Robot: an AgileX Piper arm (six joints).
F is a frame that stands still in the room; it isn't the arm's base.
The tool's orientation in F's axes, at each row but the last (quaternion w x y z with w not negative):
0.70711, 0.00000, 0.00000, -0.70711
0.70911, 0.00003, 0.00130, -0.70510
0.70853, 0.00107, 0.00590, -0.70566
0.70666, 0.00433, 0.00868, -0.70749
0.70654, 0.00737, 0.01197, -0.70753
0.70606, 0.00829, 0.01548, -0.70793
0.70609, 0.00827, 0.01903, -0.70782
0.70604, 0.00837, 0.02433, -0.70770
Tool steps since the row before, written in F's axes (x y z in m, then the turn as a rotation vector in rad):
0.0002, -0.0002, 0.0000, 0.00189, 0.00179, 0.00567
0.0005, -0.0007, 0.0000, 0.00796, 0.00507, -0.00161
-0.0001, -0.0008, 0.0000, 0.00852, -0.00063, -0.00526
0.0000, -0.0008, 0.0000, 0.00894, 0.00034, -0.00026
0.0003, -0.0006, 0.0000, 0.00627, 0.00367, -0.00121
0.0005, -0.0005, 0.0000, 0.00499, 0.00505, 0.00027
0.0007, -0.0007, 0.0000, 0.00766, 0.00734, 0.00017
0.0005, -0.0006, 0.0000, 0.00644, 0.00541, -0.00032
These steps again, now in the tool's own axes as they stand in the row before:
0.0002, 0.0002, 0.0000, -0.00179, 0.00189, 0.00567
0.0007, 0.0005, 0.0000, -0.00502, 0.00799, -0.00161
0.0008, -0.0001, 0.0000, 0.00072, 0.00855, -0.00520
0.0008, 0.0000, 0.0000, -0.00035, 0.00894, -0.00021
0.0006, 0.0003, 0.0000, -0.00364, 0.00627, -0.00127
0.0005, 0.0005, 0.0000, -0.00507, 0.00497, 0.00015
0.0007, 0.0007, 0.0000, -0.00736, 0.00764, 0.00000
0.0006, 0.0005, 0.0000, -0.00541, 0.00644, -0.00042

